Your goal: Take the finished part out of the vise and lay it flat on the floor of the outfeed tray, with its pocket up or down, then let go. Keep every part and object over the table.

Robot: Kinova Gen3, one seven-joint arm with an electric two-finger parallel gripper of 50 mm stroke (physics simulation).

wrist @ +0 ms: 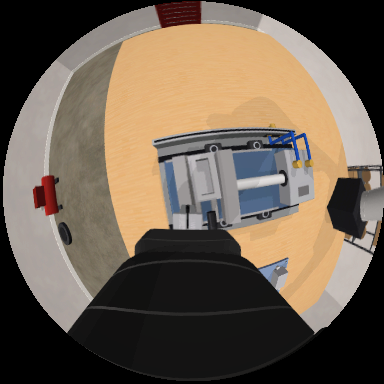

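The finished part, a light grey block with a rectangular pocket facing up, sits in the vise between its left jaw and the wider grey jaw on the right. My gripper is shut and empty, its two light fingertips together. It shows over the near left end of the vise, just below and left of the part in the view. How high it stands over the vise I cannot tell. The black gripper body hides the near side. The outfeed tray does not show.
Blue nozzles with yellow tips arch over the vise's right end. A short black post stands right of the fingertips. A blue plate with a grey block lies near right. A black block on a grey cylinder is far right.
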